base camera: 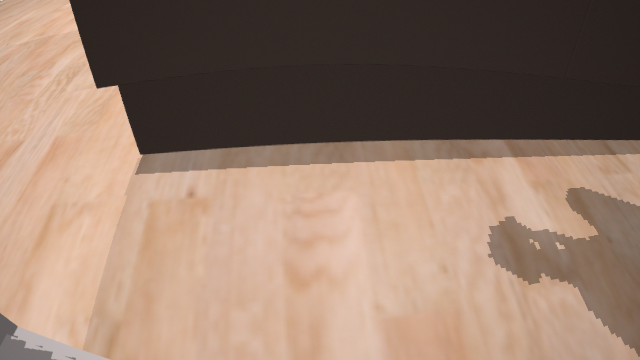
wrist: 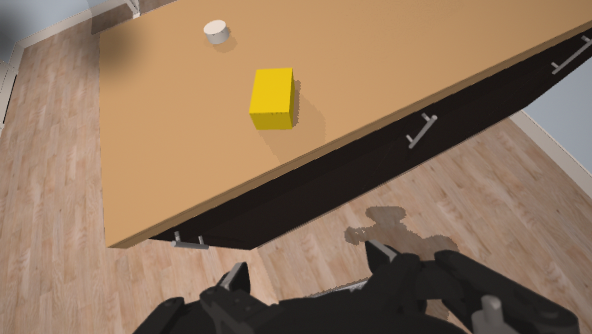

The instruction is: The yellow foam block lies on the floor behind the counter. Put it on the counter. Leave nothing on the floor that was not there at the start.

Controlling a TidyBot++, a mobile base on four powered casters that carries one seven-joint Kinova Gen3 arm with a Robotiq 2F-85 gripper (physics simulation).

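Places are measured from the arm's base along level axes (x ahead, y left, z up), in metres.
Pixels of known places: gripper, fingertip midpoint: (wrist: pixel 308 265).
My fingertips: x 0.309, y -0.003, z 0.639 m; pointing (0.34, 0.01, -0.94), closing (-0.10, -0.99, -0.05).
For each thing: its top centre in the pictures, then the offset to it from my fingertips. Level surfaces: height alone.
- yellow foam block at its top centre: (wrist: pixel 271 89) 0.251 m ahead, 0.011 m right, 0.081 m down
- counter at its surface level: 0.126 m down
- small white cylinder at its top centre: (wrist: pixel 214 26) 0.497 m ahead, 0.070 m left, 0.102 m down
- Wooden floor at its surface level: 1.036 m down
The yellow foam block (wrist: pixel 273 92) lies on top of the counter (wrist: pixel 165 150) in the wrist view, a little in from the counter's handle-side edge. The counter's dark side (base camera: pixel 350 40) shows across the top of the base camera view. My gripper (wrist: pixel 308 265) is open and empty in the wrist view, out past the counter's edge and apart from the block. The gripper does not show in the base camera view.
A small white cylinder (wrist: pixel 216 32) stands on the counter beyond the block. Metal handles (wrist: pixel 423 132) stick out from the counter's dark side. Wooden floor (base camera: pixel 250 240) (wrist: pixel 50 165) lies around the counter. A pale wall (wrist: pixel 562 130) stands at the right of the wrist view.
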